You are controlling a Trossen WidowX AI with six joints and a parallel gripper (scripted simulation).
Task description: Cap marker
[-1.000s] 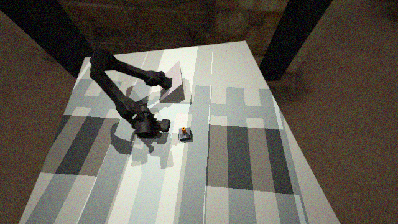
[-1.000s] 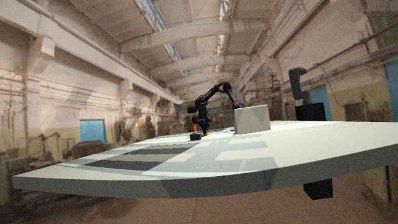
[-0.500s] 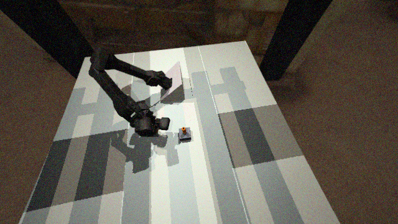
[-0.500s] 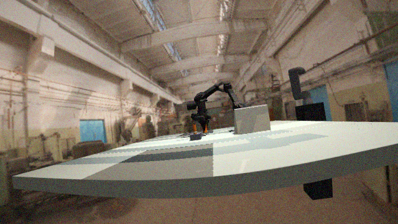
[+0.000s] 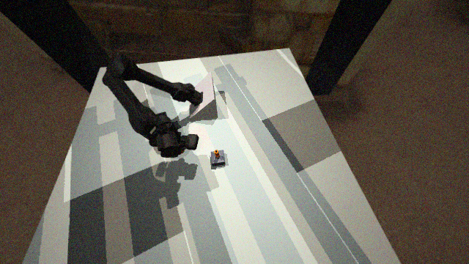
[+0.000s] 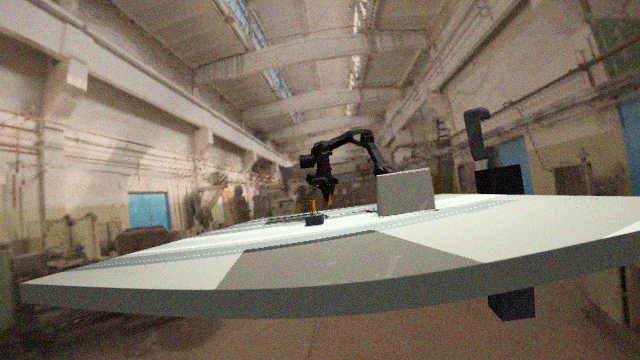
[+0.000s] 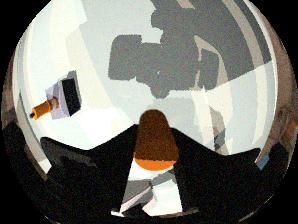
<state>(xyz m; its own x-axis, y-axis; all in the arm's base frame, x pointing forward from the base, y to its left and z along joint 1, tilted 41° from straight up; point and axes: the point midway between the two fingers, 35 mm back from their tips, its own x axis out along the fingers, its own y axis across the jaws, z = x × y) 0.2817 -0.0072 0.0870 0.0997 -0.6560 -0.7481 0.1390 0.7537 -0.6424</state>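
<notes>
My gripper tip is 3 cm short of the holder block, 16 cm to the right of it and 6 cm above it. Also, from my gripper tip: orange cap: 1 cm above.
</notes>
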